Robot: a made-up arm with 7 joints.
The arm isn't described. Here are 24 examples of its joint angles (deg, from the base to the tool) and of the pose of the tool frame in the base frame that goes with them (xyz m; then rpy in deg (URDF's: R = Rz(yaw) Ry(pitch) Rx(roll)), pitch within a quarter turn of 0, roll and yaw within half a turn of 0).
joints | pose
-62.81 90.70 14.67 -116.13 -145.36 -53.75 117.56 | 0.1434 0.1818 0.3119 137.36 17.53 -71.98
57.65 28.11 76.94 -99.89 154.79 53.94 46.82 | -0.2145 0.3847 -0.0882 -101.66 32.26 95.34
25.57 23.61 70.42 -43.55 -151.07 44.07 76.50 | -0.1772 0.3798 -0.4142 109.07 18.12 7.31
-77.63 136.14 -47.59 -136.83 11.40 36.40 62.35 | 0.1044 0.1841 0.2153 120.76 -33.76 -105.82
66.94 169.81 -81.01 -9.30 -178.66 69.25 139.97 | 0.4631 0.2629 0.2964 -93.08 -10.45 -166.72
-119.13 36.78 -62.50 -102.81 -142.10 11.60 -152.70 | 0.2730 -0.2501 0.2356 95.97 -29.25 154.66
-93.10 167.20 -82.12 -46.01 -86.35 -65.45 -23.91 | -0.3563 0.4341 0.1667 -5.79 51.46 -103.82
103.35 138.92 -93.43 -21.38 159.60 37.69 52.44 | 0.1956 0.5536 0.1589 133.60 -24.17 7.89
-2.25 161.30 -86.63 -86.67 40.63 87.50 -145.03 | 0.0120 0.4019 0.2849 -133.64 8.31 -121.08
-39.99 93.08 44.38 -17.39 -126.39 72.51 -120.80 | 0.1230 0.5762 0.1556 -167.51 40.61 -174.68
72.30 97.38 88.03 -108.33 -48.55 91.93 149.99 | 0.2087 0.3176 0.1754 -155.59 2.99 -162.27
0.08 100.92 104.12 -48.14 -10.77 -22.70 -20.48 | -0.0505 0.4964 0.3008 -175.64 -11.87 -64.02
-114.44 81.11 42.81 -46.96 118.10 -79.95 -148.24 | 0.0690 0.4467 0.3705 -55.54 -30.11 154.58
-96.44 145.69 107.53 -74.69 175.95 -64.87 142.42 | -0.4630 0.2453 -0.0551 -93.82 -3.61 -137.30
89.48 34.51 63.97 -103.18 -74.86 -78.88 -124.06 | -0.2477 0.3605 -0.0079 -9.84 8.05 120.64
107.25 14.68 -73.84 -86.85 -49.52 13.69 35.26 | -0.3772 -0.3067 -0.0770 -47.23 11.85 -8.79
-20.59 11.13 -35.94 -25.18 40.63 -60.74 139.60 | 0.2934 0.0217 -0.5305 -106.76 52.58 70.44
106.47 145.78 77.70 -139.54 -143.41 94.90 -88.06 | 0.2601 0.0594 -0.1139 -152.29 -23.40 -14.43
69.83 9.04 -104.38 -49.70 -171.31 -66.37 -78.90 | -0.4789 -0.2455 -0.2167 60.26 63.25 50.63
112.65 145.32 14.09 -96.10 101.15 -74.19 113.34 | 0.1343 0.3594 -0.2579 -56.67 18.68 82.62
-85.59 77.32 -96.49 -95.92 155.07 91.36 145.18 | 0.4352 0.1572 -0.0140 55.51 5.68 123.90
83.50 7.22 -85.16 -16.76 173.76 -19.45 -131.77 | -0.5660 -0.1771 -0.1406 -63.93 63.76 -59.60
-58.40 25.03 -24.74 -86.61 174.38 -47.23 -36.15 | 0.4852 -0.0846 -0.0192 -93.13 6.98 80.38
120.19 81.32 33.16 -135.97 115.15 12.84 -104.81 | -0.0814 0.2797 -0.0924 -0.91 -18.31 -62.45
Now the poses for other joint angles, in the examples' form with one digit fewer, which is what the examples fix.
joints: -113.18 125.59 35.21 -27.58 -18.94 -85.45 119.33
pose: -0.254 0.514 0.194 131.0 26.8 165.6
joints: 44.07 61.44 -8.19 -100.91 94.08 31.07 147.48
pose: 0.015 0.317 -0.313 19.5 21.3 -177.8
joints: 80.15 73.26 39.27 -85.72 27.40 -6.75 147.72
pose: -0.054 0.487 -0.075 -61.4 -13.8 122.9
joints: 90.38 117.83 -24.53 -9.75 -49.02 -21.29 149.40
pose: 0.061 0.584 0.162 95.3 13.1 18.2
